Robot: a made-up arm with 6 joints. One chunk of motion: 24 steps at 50 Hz.
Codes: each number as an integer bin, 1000 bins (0 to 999) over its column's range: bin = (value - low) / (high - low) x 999, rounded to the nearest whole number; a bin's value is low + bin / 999 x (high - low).
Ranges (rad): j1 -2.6..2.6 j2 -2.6..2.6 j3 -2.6..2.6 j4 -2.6..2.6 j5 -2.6..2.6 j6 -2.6..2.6
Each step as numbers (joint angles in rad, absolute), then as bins.
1 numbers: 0.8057 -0.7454 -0.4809 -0.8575 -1.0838 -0.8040
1 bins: 654 356 407 335 291 345
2 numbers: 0.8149 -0.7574 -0.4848 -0.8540 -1.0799 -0.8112
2 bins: 656 354 406 335 292 344
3 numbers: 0.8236 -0.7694 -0.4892 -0.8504 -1.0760 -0.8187
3 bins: 658 352 406 336 293 342
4 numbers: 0.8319 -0.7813 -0.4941 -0.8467 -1.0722 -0.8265
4 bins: 659 349 405 337 294 341
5 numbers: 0.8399 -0.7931 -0.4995 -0.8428 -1.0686 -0.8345
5 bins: 661 347 404 338 294 339
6 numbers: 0.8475 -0.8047 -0.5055 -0.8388 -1.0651 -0.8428
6 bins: 662 345 402 338 295 338
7 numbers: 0.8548 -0.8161 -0.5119 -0.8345 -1.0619 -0.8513
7 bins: 664 343 401 339 295 336
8 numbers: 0.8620 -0.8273 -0.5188 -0.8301 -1.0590 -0.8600
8 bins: 665 341 400 340 296 334
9 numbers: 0.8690 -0.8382 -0.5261 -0.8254 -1.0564 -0.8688
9 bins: 666 338 398 341 297 333
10 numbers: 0.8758 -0.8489 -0.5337 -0.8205 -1.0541 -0.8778
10 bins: 668 336 397 342 297 331
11 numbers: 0.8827 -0.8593 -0.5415 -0.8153 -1.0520 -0.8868
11 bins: 669 334 395 343 297 329
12 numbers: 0.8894 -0.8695 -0.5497 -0.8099 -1.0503 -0.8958
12 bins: 670 332 394 344 298 327
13 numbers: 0.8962 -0.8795 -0.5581 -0.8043 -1.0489 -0.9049
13 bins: 672 331 392 345 298 326
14 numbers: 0.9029 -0.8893 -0.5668 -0.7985 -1.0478 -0.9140
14 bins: 673 329 391 346 298 324
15 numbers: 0.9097 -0.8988 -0.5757 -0.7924 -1.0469 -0.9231
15 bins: 674 327 389 347 298 322
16 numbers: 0.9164 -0.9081 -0.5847 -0.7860 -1.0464 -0.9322
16 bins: 676 325 387 348 298 320
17 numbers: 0.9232 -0.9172 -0.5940 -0.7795 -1.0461 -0.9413
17 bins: 677 323 385 350 299 319
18 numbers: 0.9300 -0.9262 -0.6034 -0.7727 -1.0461 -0.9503
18 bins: 678 322 384 351 299 317
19 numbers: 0.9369 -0.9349 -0.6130 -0.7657 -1.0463 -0.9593
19 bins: 679 320 382 352 298 315
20 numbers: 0.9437 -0.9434 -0.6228 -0.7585 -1.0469 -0.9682
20 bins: 681 318 380 354 298 313
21 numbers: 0.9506 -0.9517 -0.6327 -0.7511 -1.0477 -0.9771
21 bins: 682 317 378 355 298 312
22 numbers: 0.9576 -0.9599 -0.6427 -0.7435 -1.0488 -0.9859
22 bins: 683 315 376 357 298 310
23 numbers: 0.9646 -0.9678 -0.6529 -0.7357 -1.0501 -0.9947
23 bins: 685 314 374 358 298 308
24 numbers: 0.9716 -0.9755 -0.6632 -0.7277 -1.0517 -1.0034
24 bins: 686 312 372 360 297 307
